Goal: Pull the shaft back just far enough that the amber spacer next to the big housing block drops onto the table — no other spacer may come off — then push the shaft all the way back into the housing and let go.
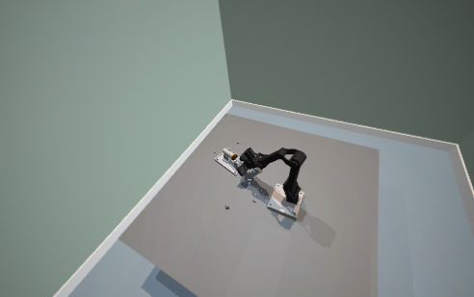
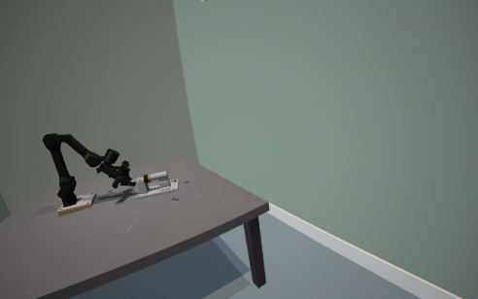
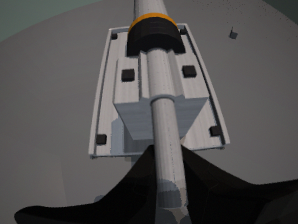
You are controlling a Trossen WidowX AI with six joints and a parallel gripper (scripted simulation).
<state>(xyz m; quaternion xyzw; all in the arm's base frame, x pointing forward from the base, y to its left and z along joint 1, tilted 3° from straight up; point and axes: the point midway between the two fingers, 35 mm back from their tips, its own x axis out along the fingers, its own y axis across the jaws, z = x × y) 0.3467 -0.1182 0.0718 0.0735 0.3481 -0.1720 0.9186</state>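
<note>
The grey steel shaft lies 50 mm ahead of my gripper tip, 20 mm to the right of it and 20 mm above it. From my gripper tip the other things lie so: grey support block (120 mm ahead, 50 mm to the right, 10 mm below); then amber spacer (80 mm ahead, 30 mm to the right, 20 mm above); then black spacer (60 mm ahead, 20 mm to the right, 20 mm above).
</note>
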